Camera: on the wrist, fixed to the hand. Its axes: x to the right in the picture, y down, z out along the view.
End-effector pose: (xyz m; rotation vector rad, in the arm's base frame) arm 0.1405 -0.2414 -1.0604 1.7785 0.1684 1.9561
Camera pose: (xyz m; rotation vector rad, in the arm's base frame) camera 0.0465 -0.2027 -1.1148 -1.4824 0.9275 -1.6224
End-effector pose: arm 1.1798 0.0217 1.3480 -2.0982 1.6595 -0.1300
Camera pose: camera 1.1620 0.0230 1.4619 -0.3041 2.4891 0.3329
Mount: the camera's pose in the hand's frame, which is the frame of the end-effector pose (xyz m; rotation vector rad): -0.0293 -0.0306 -0.1072 0.1846 -0.1491 1.5258
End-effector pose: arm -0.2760 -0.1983 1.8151 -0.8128 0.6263 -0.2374
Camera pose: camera -0.3630 -0.2710 1.7945 -0.0162 0.9044 1.1276
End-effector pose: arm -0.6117 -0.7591 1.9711 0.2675 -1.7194 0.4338
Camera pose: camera -0.4979 -0.7425 1.9626 -0.9986 -1.7453 1.6830
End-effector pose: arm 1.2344 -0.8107 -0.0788 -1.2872 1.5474 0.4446
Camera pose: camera 1.2086 -0.8916 -0.0009 0.3021 2.1229 1.2284
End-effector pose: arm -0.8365 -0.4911 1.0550 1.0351 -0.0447 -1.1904
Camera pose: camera -0.8150 -0.4002 0.9874 0.7254 -0.9056 0.1534
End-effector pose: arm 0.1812 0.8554 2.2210 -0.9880 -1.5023 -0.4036
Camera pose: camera 0.2232 0.7481 2.2248 -1.6954 -0.5363 0.8889
